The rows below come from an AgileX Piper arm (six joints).
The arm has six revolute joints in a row. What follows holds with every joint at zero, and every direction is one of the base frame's.
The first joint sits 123 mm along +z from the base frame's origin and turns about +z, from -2.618 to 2.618 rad.
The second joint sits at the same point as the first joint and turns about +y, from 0 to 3.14 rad.
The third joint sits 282.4 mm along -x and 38.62 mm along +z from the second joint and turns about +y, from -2.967 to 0 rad.
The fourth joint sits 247.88 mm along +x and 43.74 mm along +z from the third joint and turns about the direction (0.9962, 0, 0.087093), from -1.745 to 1.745 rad.
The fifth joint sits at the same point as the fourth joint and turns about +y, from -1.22 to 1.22 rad.
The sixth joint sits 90.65 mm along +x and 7.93 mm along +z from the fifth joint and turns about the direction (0.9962, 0, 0.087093), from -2.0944 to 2.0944 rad.
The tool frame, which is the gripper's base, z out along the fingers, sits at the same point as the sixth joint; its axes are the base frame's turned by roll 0, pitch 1.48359 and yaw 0 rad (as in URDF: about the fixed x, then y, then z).
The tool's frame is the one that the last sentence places.
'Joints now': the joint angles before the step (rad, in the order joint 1, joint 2, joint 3, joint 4, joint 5, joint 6). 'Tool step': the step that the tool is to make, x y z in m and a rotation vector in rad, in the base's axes. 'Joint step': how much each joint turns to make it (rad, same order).
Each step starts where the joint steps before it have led.
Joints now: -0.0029 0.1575 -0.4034 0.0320 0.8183 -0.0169
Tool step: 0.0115 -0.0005 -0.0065 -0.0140 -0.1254 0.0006
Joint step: 0.0002 0.0000 0.0723 -0.0009 -0.1976 -0.0161
